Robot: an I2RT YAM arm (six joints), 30 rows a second.
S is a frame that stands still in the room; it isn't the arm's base.
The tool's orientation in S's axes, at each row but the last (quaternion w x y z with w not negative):
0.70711 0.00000 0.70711 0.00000
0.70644 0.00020 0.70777 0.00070
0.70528 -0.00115 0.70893 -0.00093
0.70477 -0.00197 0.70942 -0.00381
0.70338 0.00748 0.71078 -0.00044
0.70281 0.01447 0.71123 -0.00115
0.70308 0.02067 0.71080 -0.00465
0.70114 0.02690 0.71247 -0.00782
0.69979 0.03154 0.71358 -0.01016
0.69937 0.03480 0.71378 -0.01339
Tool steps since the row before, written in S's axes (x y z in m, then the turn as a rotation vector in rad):
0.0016 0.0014 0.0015 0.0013 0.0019 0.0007
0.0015 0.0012 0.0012 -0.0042 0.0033 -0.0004
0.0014 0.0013 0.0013 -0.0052 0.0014 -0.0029
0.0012 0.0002 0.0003 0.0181 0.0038 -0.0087
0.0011 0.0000 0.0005 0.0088 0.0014 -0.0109
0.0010 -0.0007 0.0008 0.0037 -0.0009 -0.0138
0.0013 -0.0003 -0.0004 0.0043 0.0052 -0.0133
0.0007 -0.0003 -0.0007 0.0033 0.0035 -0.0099
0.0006 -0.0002 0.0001 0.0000 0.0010 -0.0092
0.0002 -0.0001 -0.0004 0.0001 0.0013 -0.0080
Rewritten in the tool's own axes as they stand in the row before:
-0.0015 0.0014 0.0016 -0.0007 0.0019 0.0013
-0.0012 0.0012 0.0015 0.0004 0.0033 -0.0042
-0.0013 0.0013 0.0014 0.0029 0.0014 -0.0052
-0.0003 0.0002 0.0012 0.0085 0.0039 0.0181
-0.0005 0.0000 0.0011 0.0108 0.0014 0.0089
-0.0008 -0.0007 0.0010 0.0137 -0.0011 0.0039
0.0004 -0.0003 0.0013 0.0134 0.0051 0.0043
0.0007 -0.0003 0.0007 0.0099 0.0034 0.0033
-0.0001 -0.0002 0.0006 0.0092 0.0007 0.0001
0.0004 -0.0001 0.0002 0.0080 0.0011 0.0002

